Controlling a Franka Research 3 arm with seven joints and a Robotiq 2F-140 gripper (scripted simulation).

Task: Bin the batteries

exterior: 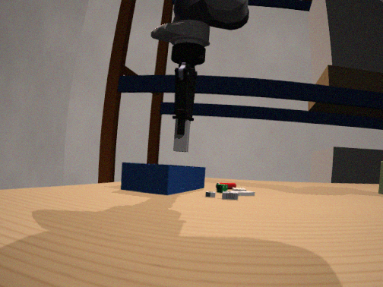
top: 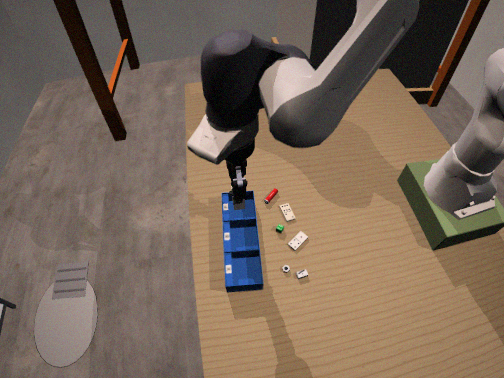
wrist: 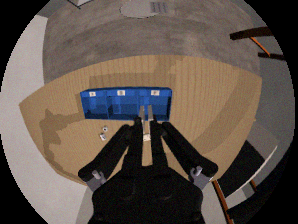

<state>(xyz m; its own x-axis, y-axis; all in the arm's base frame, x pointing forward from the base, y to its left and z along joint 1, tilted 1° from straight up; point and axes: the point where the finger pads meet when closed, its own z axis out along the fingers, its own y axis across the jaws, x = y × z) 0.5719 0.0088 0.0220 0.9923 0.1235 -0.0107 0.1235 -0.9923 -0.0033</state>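
Now: hand 60 mm to the right of the blue bin and 90 mm above it. Round my hand: grey ring: 100 mm behind, 140 mm to the left, 100 mm below; then red battery: 90 mm behind, 70 mm to the right, 100 mm below; then green cube: 100 mm behind, 30 mm to the left, 100 mm below.
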